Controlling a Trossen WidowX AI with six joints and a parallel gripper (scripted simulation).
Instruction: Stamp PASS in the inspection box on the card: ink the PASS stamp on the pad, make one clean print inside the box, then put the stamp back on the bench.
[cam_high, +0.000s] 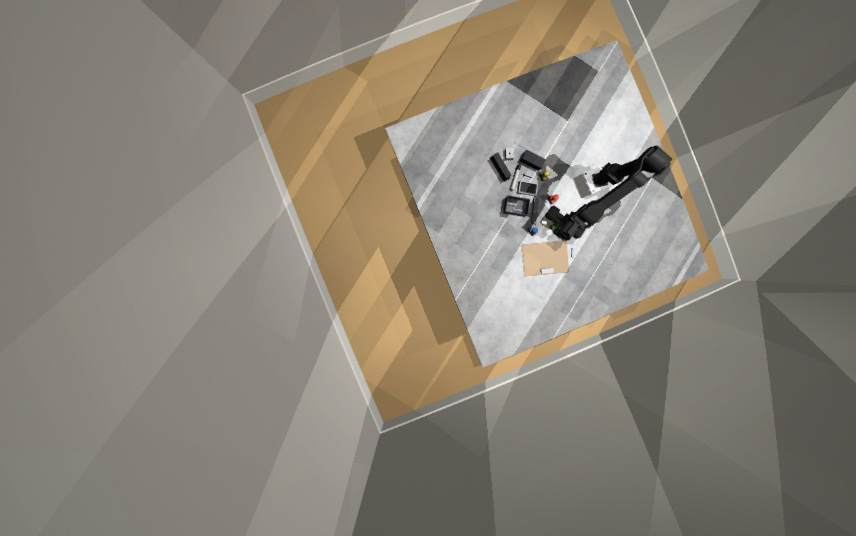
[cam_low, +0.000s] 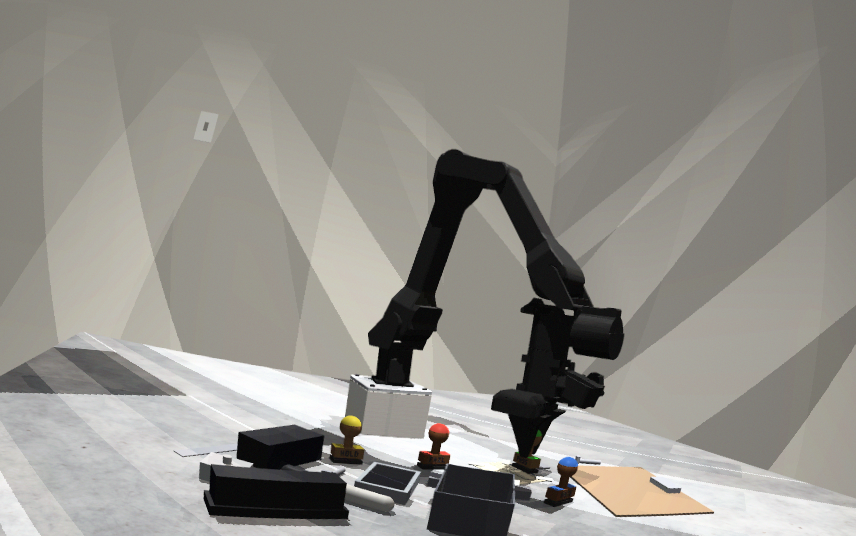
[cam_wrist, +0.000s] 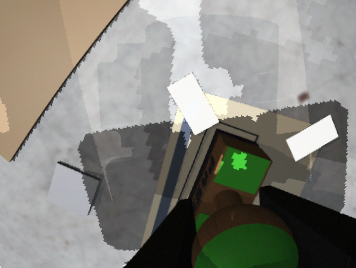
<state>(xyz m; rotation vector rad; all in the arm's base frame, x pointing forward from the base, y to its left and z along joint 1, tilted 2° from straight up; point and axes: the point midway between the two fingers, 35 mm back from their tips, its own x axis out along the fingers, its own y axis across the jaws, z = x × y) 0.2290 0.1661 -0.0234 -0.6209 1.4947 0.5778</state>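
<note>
The cream card is 3 cm below my gripper tip, 2 cm to the right of it and 1 cm behind it. From my gripper tip the other things lie so: blue-knobbed stamp: 12 cm ahead, 1 cm below; red-knobbed stamp: 13 cm to the right, 2 cm behind, 1 cm below; green-topped stamp: right at my gripper tip.
</note>
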